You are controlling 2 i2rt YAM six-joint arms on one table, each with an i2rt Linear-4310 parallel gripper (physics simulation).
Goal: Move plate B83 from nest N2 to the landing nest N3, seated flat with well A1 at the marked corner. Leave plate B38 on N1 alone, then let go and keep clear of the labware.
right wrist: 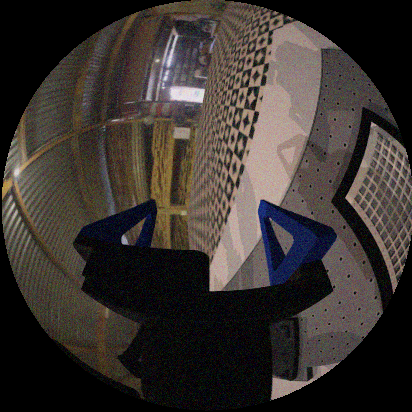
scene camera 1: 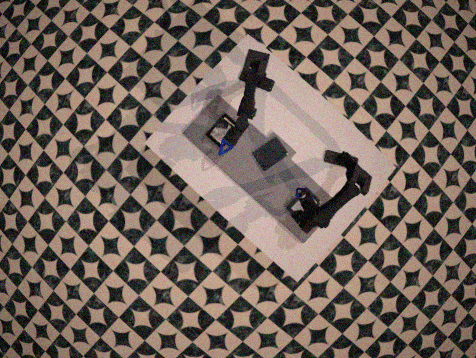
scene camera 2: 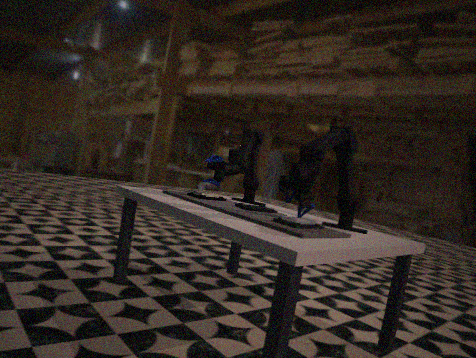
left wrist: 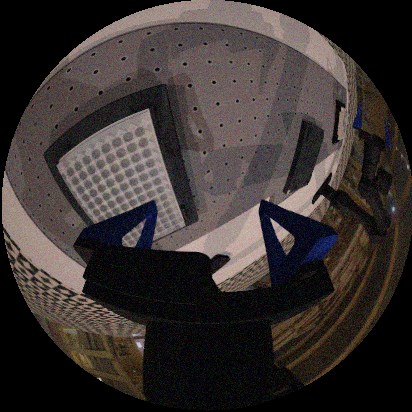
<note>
The right gripper (right wrist: 207,204) is open and holds nothing.
The right gripper shows as well in the left wrist view (left wrist: 371,109).
</note>
